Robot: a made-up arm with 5 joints.
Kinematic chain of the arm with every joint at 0, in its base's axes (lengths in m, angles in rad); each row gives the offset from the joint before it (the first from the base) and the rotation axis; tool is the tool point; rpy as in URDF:
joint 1: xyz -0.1 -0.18 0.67 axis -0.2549 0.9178 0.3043
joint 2: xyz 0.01 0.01 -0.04 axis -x
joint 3: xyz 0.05 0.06 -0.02 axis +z
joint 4: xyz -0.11 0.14 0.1 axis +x
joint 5: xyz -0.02 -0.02 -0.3 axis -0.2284 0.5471 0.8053
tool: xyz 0 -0.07 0.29 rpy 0.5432 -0.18 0.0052
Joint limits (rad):
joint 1: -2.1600..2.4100
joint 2: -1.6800..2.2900
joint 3: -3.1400..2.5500
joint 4: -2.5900..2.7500
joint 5: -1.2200..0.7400
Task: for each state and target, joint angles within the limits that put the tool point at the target. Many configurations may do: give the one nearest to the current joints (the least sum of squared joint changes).
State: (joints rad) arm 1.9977 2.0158 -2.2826 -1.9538 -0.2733
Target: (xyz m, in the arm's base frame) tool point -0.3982 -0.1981 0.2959
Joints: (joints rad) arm 1.6188 1.8451 -2.3113 -2.2206 -0.8470
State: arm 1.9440 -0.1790 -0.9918 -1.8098 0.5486
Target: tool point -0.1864 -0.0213 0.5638
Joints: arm 2.0206 -0.0961 -0.6102 -1.7133 0.6631
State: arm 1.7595 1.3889 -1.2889 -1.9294 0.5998
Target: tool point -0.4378 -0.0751 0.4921
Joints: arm 1.6510 1.2002 -1.2943 -2.1049 -0.1558
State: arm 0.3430 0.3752 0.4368 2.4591 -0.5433
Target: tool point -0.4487 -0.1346 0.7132
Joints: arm 0.0245 0.2916 0.7512 2.2658 -0.9920
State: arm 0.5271 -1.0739 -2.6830 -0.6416 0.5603
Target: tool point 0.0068 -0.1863 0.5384
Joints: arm 0.9355 -0.8769 -2.0723 -0.5367 0.7400
